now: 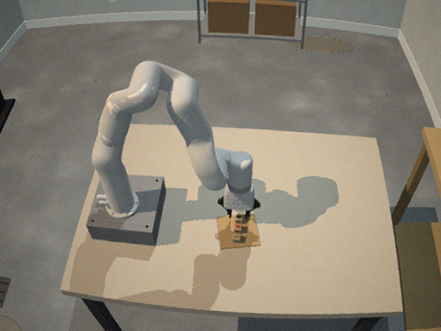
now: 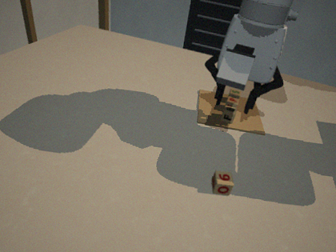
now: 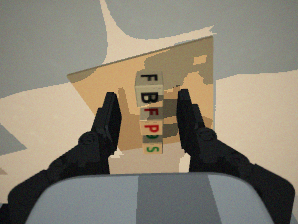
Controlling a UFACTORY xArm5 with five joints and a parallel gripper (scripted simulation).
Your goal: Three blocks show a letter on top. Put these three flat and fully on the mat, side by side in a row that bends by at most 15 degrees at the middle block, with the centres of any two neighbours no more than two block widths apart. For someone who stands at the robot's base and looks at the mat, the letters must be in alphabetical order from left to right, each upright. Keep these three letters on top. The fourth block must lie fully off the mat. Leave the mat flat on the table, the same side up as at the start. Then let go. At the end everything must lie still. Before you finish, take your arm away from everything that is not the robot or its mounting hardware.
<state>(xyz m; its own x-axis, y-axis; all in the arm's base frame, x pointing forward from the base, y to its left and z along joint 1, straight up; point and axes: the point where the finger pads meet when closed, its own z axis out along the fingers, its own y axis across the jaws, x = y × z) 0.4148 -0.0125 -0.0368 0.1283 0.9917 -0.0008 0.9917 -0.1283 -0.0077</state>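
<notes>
Right now the tan mat is 50 mm below my hand and 40 mm to the right of it. The rest, counted from my hand: green-marked block 80 mm to the right, 40 mm below, 10 mm behind; red-marked block 190 mm to the left, 40 mm below, 10 mm ahead.
</notes>
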